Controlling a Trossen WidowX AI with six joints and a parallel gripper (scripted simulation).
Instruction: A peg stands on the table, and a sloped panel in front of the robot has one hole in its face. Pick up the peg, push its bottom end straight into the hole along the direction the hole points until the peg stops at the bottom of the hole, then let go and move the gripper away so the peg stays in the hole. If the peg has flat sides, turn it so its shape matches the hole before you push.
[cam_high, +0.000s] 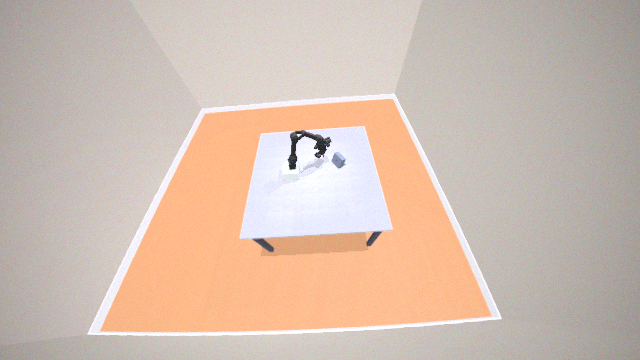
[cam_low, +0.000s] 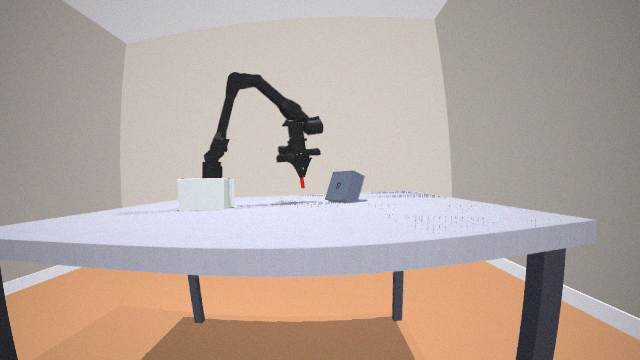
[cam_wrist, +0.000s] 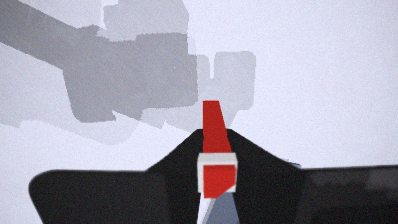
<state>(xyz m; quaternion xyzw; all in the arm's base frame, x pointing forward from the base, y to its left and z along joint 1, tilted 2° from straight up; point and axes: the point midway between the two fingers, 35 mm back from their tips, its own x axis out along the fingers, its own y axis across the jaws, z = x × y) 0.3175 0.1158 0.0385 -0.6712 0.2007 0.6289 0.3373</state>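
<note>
Right now my gripper tip is 15 cm short of the grey sloped panel, 6 cm to the left of it and 4 cm above it. Also, from my gripper tip: red peg (2 cm above).
</note>
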